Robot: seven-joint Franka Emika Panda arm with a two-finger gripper.
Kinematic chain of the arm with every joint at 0, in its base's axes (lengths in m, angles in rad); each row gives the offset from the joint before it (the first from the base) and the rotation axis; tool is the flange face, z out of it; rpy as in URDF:
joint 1: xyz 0 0 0.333 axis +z
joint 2: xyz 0 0 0 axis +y
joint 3: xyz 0 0 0.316 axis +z
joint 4: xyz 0.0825 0 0 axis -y
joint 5: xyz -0.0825 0 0.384 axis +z
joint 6: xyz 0 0 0 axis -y
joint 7: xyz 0.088 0 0 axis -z
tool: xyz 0 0 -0.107 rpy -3.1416 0 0
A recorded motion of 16 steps. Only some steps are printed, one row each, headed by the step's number.
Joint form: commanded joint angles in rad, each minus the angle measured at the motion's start. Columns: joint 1, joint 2, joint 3, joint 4, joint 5, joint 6, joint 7.
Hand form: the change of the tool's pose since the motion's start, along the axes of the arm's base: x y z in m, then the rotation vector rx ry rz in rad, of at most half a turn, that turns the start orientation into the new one. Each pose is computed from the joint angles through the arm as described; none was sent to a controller.
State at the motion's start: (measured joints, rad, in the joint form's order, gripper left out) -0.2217 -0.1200 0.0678 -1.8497 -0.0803 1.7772 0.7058
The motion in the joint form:
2: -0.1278 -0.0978 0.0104 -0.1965 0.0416 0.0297 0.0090
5: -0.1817 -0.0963 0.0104 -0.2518 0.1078 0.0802 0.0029
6: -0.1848 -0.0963 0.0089 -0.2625 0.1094 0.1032 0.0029
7: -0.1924 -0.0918 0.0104 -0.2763 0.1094 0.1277 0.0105
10: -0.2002 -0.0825 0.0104 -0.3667 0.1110 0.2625 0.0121
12: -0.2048 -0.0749 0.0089 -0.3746 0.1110 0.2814 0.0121
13: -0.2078 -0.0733 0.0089 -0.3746 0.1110 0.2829 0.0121
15: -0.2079 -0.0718 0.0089 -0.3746 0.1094 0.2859 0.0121
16: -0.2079 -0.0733 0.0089 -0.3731 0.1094 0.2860 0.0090
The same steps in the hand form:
2: -0.0500 -0.0458 -0.0426 0.0463 0.0603 -0.1354
5: -0.0580 -0.0658 -0.0655 0.1119 0.0500 -0.1995
6: -0.0579 -0.0682 -0.0686 0.1108 0.0373 -0.2043
7: -0.0577 -0.0716 -0.0753 0.1094 0.0306 -0.2183
10: -0.0596 -0.0761 -0.1108 0.1021 -0.0044 -0.2296
12: -0.0594 -0.0796 -0.1165 0.1019 -0.0083 -0.2358
13: -0.0596 -0.0811 -0.1171 0.1021 -0.0083 -0.2388
15: -0.0592 -0.0814 -0.1176 0.1004 -0.0095 -0.2382
16: -0.0590 -0.0814 -0.1161 0.0995 -0.0123 -0.2349

